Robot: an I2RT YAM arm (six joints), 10 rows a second.
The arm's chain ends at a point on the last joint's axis. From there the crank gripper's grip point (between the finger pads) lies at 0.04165 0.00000 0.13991 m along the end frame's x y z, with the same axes.
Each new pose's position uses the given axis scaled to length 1; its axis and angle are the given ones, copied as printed.
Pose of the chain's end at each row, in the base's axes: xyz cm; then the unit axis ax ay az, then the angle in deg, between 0 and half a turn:
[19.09 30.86 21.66 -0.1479 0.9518 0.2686 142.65]
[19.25 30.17 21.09 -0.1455 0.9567 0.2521 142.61]
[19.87 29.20 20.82 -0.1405 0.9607 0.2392 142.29]
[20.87 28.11 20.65 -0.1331 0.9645 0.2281 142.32]
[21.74 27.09 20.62 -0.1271 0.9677 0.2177 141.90]
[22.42 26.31 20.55 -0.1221 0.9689 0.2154 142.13]
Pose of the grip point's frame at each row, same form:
[23.02 38.16 9.65 -0.1479 0.9518 0.2686 142.65]
[23.31 37.06 8.88 -0.1455 0.9567 0.2521 142.61]
[24.10 35.76 8.49 -0.1405 0.9607 0.2392 142.29]
[25.19 34.39 8.20 -0.1331 0.9645 0.2281 142.32]
[26.25 33.10 8.10 -0.1271 0.9677 0.2177 141.90]
[26.91 32.25 7.99 -0.1221 0.9689 0.2154 142.13]

